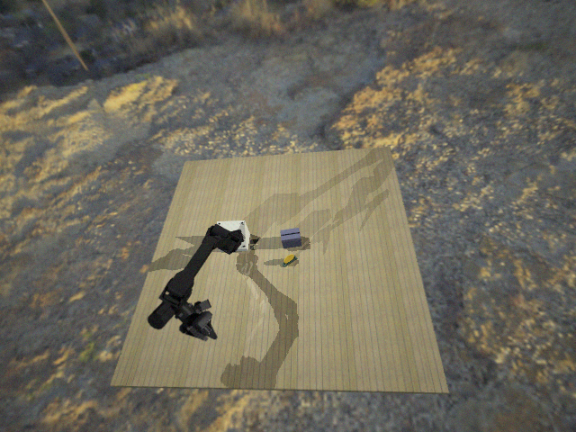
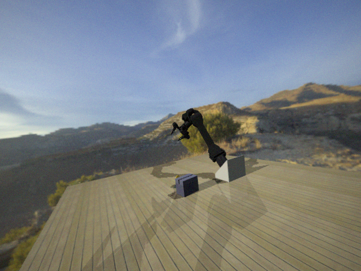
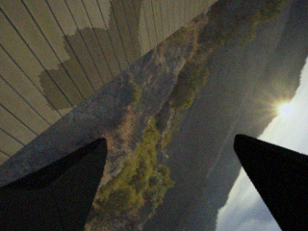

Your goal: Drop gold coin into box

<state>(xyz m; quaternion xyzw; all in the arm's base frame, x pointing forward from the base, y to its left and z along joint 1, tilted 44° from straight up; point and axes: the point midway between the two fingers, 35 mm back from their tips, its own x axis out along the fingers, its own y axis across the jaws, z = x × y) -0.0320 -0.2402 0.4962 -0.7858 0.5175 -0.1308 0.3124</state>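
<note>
Right now the thin gold coin is 29 cm ahead of my gripper tip, 39 cm to the left of it and 21 cm below it.
</note>
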